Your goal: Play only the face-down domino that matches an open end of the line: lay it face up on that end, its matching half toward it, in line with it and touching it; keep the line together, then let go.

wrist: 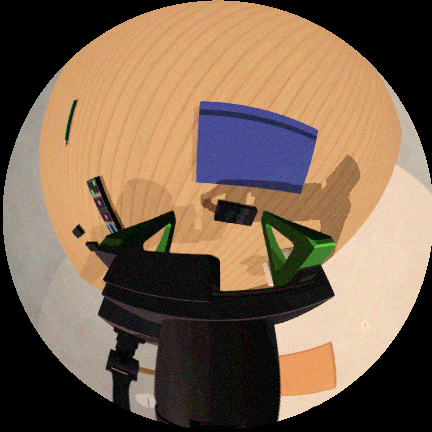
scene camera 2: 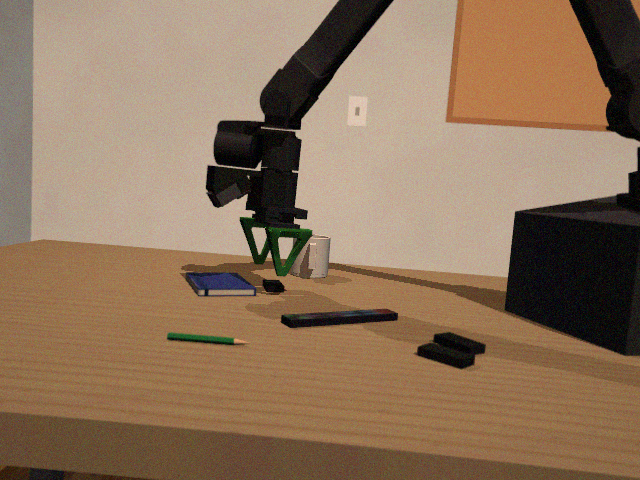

Scene:
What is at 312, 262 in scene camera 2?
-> A white mug.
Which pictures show my gripper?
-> The wrist view and scene camera 2: all of them.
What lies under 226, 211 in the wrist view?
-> A black domino.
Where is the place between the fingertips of my gripper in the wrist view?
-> At 217, 215

